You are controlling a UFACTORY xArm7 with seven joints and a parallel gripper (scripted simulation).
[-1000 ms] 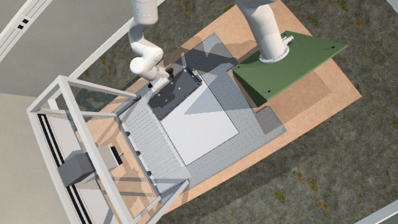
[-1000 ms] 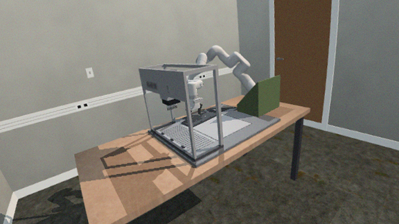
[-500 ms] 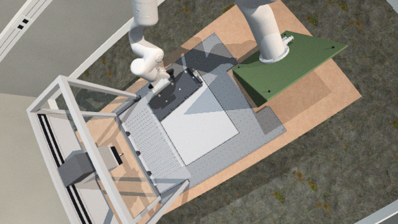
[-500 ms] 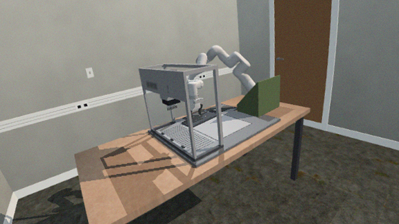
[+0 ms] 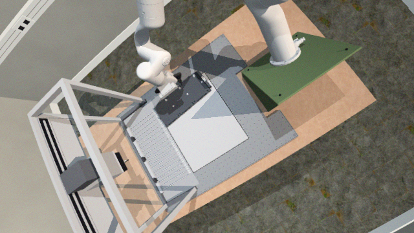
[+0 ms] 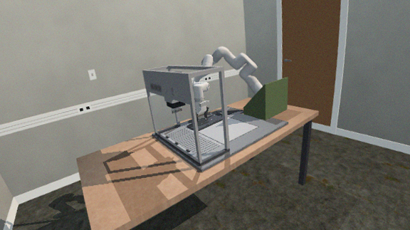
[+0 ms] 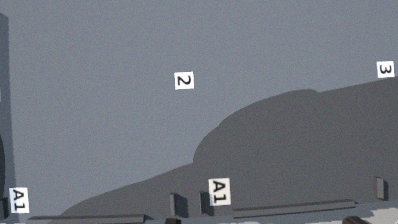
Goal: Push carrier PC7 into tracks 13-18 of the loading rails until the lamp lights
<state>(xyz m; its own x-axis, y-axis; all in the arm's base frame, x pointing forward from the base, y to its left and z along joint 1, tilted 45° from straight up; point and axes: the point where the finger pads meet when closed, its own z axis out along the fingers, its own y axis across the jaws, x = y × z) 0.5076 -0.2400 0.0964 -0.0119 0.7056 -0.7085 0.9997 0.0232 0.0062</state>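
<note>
The carrier PC7 is 9 cm to the left of my hand.
</note>
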